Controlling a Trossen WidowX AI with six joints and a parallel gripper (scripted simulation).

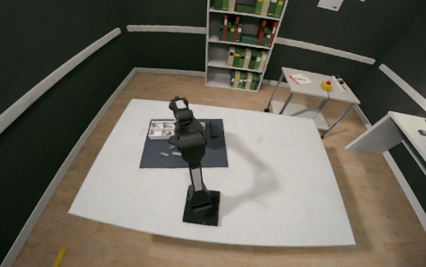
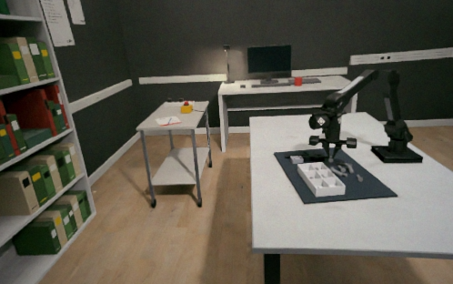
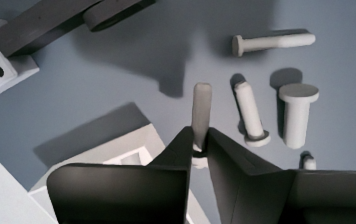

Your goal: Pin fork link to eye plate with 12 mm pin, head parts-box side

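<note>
Right now the dark blue mat is 20 mm ahead of my hand, 10 mm to the left of it and 80 mm below it. The rest, counted from my hand: eye plate 60 mm ahead, 90 mm to the right, 70 mm below; then pin 10 mm to the right, 30 mm below; then white parts box 60 mm ahead, 120 mm to the left, 70 mm below.
</note>
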